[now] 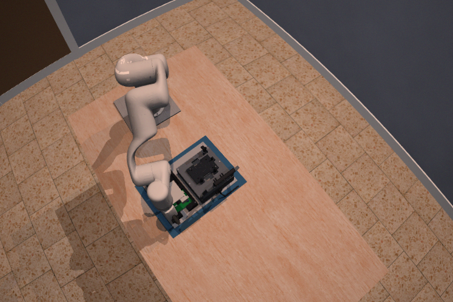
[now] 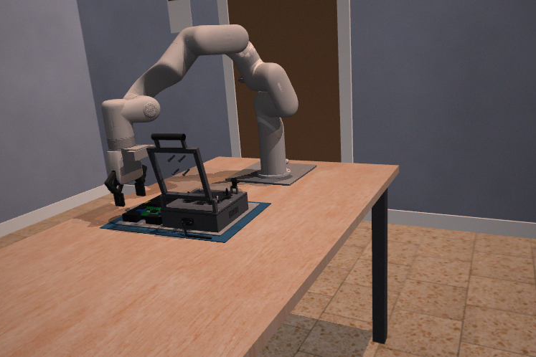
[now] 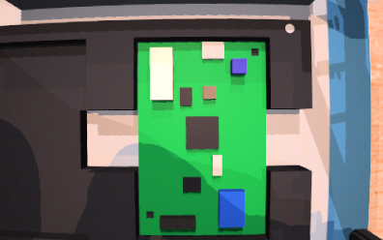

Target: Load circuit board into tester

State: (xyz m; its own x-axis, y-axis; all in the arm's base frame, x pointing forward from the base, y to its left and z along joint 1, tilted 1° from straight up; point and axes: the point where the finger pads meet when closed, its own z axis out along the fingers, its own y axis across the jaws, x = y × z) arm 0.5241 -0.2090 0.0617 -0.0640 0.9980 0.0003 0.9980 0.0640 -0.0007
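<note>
The green circuit board is 5 cm to the left of my hand, 5 cm below it and 3 cm behind it. Round my hand: tester lid 23 cm to the left, 12 cm above, 4 cm ahead.
</note>
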